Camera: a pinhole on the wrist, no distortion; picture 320 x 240 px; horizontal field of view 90.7 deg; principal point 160.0 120.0 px. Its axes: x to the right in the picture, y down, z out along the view. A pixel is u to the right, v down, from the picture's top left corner.
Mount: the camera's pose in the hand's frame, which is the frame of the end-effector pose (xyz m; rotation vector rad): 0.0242 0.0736 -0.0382 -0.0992 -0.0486 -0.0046
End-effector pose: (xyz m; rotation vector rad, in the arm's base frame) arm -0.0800 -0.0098 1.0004 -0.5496 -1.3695 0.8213
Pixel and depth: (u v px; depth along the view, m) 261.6 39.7 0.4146
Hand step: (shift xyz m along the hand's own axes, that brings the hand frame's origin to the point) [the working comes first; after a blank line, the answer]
In the camera's frame: 0.2665 -0.2106 0.4146

0.2689 -0.0955 0.4077
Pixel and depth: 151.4 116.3 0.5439
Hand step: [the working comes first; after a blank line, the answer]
In the camera's frame: -0.0296 -0.0127 0.5439

-0.0317 0.1149 0.5022
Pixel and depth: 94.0 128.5 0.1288
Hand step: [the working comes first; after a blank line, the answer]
In the camera's frame: -0.0538 0.0069 0.1288

-0.0357 0.0934 0.0865
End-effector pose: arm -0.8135 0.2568 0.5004 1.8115 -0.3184 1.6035
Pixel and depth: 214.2 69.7 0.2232
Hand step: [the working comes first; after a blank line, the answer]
In the camera's frame: 0.0765 -0.0710 0.2232

0.0894 0.0249 0.1944
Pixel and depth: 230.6 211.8 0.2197
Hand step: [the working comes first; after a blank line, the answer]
In the camera's frame: 0.0981 0.1276 0.2197

0.1125 0.2221 0.1723
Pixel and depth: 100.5 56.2 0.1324
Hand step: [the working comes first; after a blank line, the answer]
In the camera's frame: -0.0498 -0.0534 0.1324

-0.0323 0.0337 0.0962
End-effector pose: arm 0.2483 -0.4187 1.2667 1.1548 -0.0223 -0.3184
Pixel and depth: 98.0 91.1 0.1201
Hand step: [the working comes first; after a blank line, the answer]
In the camera's frame: -0.0471 -0.0220 0.1201

-0.0288 0.0638 0.0810
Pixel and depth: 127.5 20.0 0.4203
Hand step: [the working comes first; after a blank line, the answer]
In the camera's frame: -0.0864 -0.2659 0.4203

-0.0843 -0.1492 0.4016
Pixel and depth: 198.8 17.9 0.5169
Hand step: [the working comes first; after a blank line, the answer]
In the camera's frame: 0.1269 -0.3339 0.5169

0.1236 -0.2077 0.5148
